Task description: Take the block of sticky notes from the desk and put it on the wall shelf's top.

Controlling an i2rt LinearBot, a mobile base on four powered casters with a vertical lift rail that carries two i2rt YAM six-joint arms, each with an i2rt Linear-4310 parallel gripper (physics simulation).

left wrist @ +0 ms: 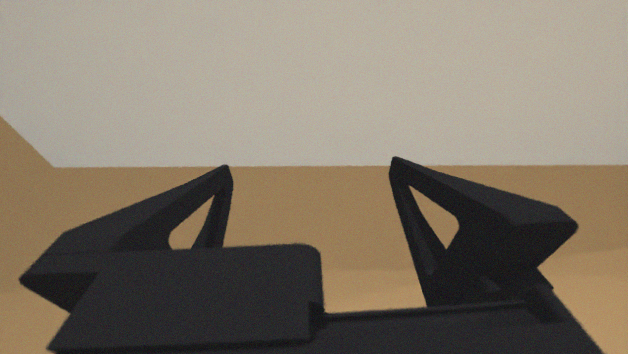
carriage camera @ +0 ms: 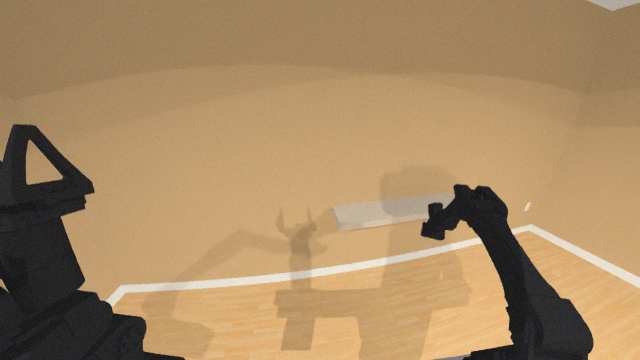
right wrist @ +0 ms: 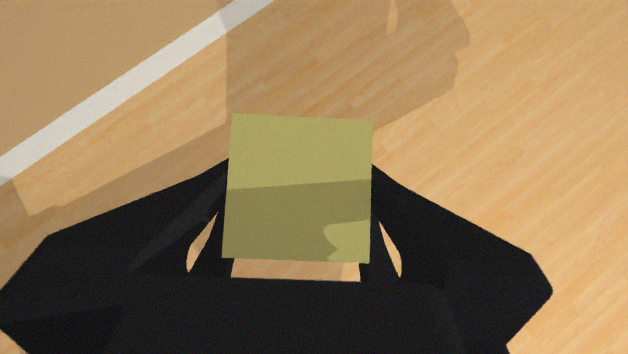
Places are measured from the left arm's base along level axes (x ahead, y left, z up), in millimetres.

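Where they show: left gripper, fingertip midpoint: (left wrist: 311,169); right gripper, fingertip midpoint: (right wrist: 301,168).
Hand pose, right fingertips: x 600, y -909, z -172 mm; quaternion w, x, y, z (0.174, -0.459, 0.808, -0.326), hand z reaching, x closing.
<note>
After its pixels a point has its place.
The block of sticky notes (right wrist: 298,175) @(x 595, y -905, z -140 mm) is a flat yellow-green square in the right wrist view. My right gripper (right wrist: 301,168) @(x 600, y -909, z -172 mm) is shut on its two sides and holds it above the wooden floor. The block cannot be made out in the carriage view. The wall shelf (carriage camera: 362,213) @(x 965, y -632, z -252 mm) is a pale board on the tan wall, right of the middle of the carriage view; the right arm's wrist overlaps its right end in the picture. My left gripper (left wrist: 311,169) @(x 41, y -5, z 436 mm) is open and empty, raised toward the wall and ceiling; part of it shows at the left edge of the carriage view. The desk does not show.
The tan wall (carriage camera: 250,140) @(x 1011, y 109, z 288 mm) stands ahead, with a white baseboard (carriage camera: 200,285) @(x 894, y 800, z -959 mm) (right wrist: 120,87) @(x 1107, y -627, z -932 mm) along the wooden floor (carriage camera: 240,312) @(x 699, y 340, z -1001 mm). The robot's shadow falls across floor, wall and shelf. A small white wall plate (carriage camera: 527,206) @(x 1449, y -2857, z -597 mm) is right of the shelf. A side wall stands at the right.
</note>
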